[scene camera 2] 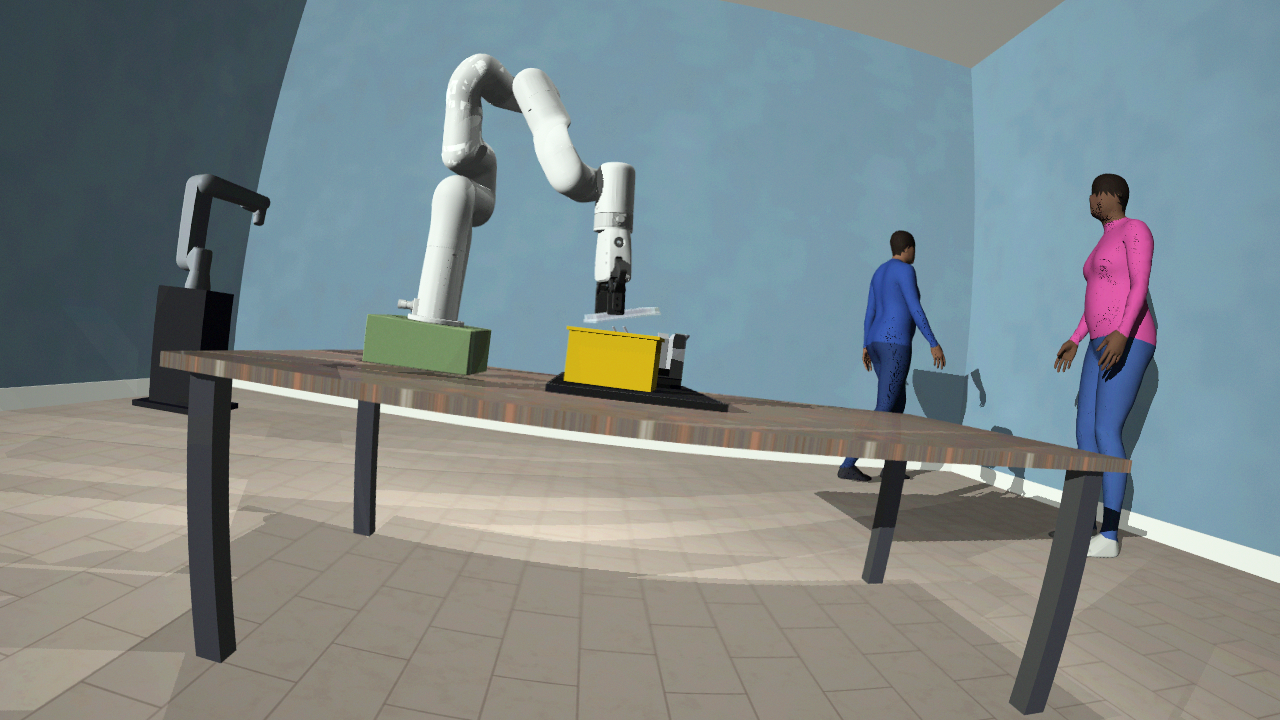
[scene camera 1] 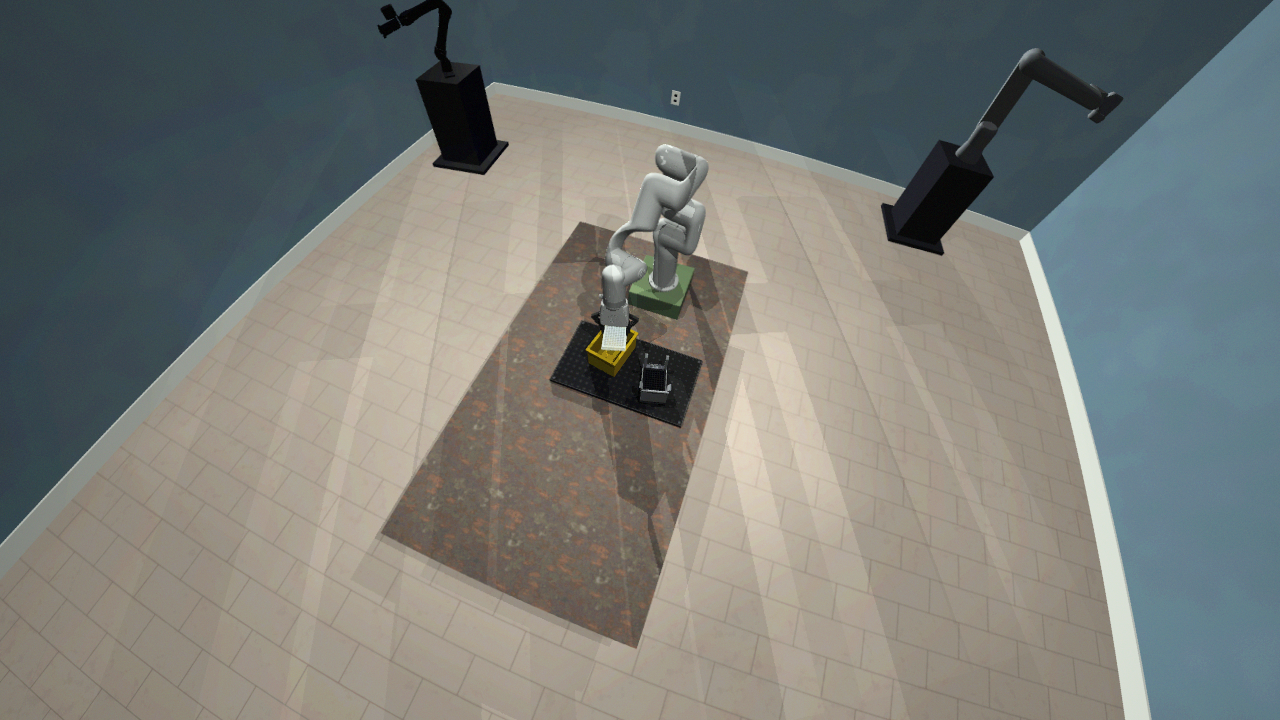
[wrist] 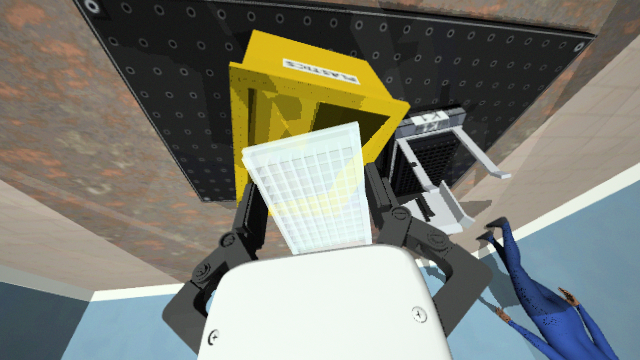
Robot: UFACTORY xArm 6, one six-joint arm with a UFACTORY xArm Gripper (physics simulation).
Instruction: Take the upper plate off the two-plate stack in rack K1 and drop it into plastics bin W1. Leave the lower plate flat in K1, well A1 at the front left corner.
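Seen in the pictures: gripper, fingertip midpoint: [scene camera 2: 609, 314] [scene camera 1: 615, 332] [wrist: 312, 185]; arm's base, origin of the base link: [scene camera 2: 435, 322] [scene camera 1: 663, 280].
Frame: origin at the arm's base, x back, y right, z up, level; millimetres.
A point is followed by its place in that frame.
Note:
My gripper [scene camera 1: 614, 327] @(x -350, y 116, z 52 mm) [scene camera 2: 611, 311] @(x -350, y 116, z 52 mm) [wrist: 312, 185] @(x -350, y 116, z 52 mm) is shut on a clear, gridded plate [scene camera 1: 614, 340] @(x -396, y 107, z 68 mm) [scene camera 2: 642, 313] @(x -409, y 147, z 61 mm) [wrist: 320, 165] @(x -333, y 109, z 48 mm), its fingers along the two long sides. The plate is slightly tilted and hangs above the yellow plastics bin W1 [scene camera 1: 608, 365] @(x -457, y 112, z -13 mm) [scene camera 2: 612, 360] @(x -359, y 179, z -32 mm) [wrist: 270, 47] @(x -282, y 139, z -44 mm), apart from its rim. Rack K1 [scene camera 1: 655, 394] @(x -535, y -82, z 4 mm) [scene camera 2: 677, 360] @(x -528, y -29, z -19 mm) [wrist: 456, 119] @(x -382, y -89, z -58 mm) stands beside the bin. A black gridded plate [scene camera 1: 654, 376] @(x -441, y -62, z -41 mm) [wrist: 441, 154] @(x -435, y -86, z -46 mm) lies in K1, seemingly flat. Its well A1 cannot be made out. The held plate hides part of the bin's inside in the wrist view.
Bin and rack stand on a black perforated board [scene camera 1: 562, 376] @(x -514, y 278, z -80 mm) [scene camera 2: 707, 402] @(x -509, y 298, z -81 mm) [wrist: 165, 95] @(x -332, y 266, z -80 mm) on the table [scene camera 1: 537, 483] @(x -917, y 230, z -92 mm) [scene camera 2: 805, 428] @(x -607, y 486, z -93 mm). K1 has two upright pale arms. The arm's green base block [scene camera 1: 657, 305] @(x -108, y -1, z -39 mm) [scene camera 2: 416, 344] @(x 15, y 117, z -47 mm) is behind the board. Two people stand beyond the table in scene camera 2.

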